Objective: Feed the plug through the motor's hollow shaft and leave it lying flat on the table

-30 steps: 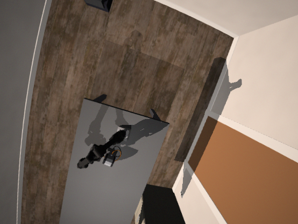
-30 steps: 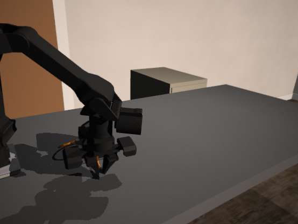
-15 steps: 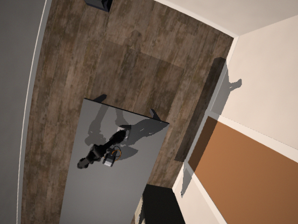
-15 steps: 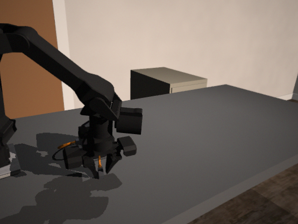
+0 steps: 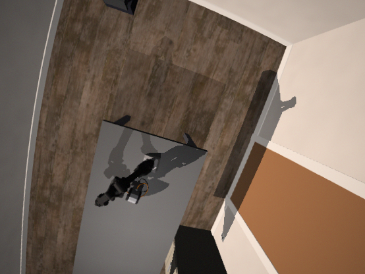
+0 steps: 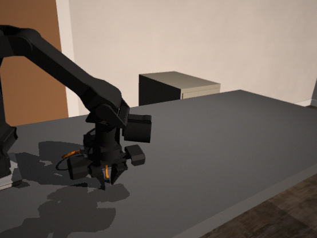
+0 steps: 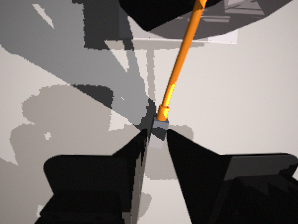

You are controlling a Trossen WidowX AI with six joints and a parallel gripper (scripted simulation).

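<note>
My hand is 3 cm above the grey plug and 1 cm to the right of it. Round my hand: thin grey plate (13 cm to the left, 7 cm ahead, 4 cm below).
</note>
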